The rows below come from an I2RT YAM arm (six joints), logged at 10 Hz.
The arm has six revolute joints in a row. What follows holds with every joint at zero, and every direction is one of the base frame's. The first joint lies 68 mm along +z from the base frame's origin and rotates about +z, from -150 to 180 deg. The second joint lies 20 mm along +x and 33.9 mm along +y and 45.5 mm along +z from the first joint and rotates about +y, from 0 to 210 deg. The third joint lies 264 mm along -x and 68.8 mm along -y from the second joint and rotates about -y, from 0 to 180 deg. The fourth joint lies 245 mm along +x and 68.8 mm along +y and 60 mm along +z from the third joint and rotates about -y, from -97 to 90 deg. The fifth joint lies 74 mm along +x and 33.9 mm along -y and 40.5 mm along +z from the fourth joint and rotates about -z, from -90 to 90 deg. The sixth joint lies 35.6 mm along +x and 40.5 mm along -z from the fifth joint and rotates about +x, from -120 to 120 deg. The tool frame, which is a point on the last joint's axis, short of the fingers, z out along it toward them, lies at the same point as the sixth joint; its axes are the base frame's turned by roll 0, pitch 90 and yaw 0 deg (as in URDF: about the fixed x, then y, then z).
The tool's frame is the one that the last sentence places.
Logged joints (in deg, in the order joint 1, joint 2, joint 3, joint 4, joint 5, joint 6), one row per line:
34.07 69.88 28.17 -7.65 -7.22 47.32
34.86 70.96 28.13 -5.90 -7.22 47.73
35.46 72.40 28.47 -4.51 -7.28 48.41
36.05 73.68 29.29 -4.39 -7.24 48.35
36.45 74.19 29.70 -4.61 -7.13 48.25
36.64 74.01 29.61 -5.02 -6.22 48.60
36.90 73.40 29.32 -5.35 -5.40 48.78
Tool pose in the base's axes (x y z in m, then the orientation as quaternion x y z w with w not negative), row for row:
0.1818 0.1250 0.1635 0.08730 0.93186 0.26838 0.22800
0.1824 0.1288 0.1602 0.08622 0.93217 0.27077 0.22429
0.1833 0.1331 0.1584 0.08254 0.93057 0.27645 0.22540
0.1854 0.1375 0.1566 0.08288 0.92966 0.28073 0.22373
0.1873 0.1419 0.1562 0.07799 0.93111 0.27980 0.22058
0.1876 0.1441 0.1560 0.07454 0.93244 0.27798 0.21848
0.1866 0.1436 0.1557 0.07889 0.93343 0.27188 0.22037
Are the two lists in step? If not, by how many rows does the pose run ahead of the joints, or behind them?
The pose runs 1 row behind the joints: the pose in row i belongs to the joints in row i - 1.
